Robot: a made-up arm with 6 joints.
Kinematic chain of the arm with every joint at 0, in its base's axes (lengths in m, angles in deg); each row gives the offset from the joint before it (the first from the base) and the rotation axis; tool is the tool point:
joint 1: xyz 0 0 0.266 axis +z
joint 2: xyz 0 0 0 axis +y
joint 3: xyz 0 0 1.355 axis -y
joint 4: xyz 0 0 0 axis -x
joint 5: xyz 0.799 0 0 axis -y
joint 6: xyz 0 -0.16 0 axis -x
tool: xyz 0 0 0
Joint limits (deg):
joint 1: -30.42..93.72
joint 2: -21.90..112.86
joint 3: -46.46..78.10
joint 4: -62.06..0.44
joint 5: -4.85..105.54
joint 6: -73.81..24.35
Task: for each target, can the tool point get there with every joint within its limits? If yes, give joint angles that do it. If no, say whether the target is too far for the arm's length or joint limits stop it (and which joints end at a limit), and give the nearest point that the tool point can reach.
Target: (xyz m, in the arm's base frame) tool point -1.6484 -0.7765 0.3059
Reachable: no: joint limits stop it (at a limit: joint 1, joint 2, joint 3) | nearest point 0.0921 -0.1934 1.0949 | short by 1.998 m
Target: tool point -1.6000 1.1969 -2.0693
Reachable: no: too far | nearest point -0.0076 1.2730 -1.0715 | short by 1.881 m
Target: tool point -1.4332 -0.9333 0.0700
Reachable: no: joint limits stop it (at a limit: joint 1, joint 2, joint 3) | nearest point 0.3376 -0.3527 -0.4596 | short by 1.937 m
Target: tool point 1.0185 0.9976 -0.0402
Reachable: yes | joints 49.63 69.10 -3.19 -35.77 73.94 -54.71
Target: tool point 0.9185 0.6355 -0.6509
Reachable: yes | joints 39.57 96.03 -1.68 -53.50 44.16 -53.59
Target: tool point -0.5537 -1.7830 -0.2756
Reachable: no: joint limits stop it (at a limit: joint 1, joint 3) | nearest point 0.4147 -0.4272 -0.4648 | short by 1.677 m
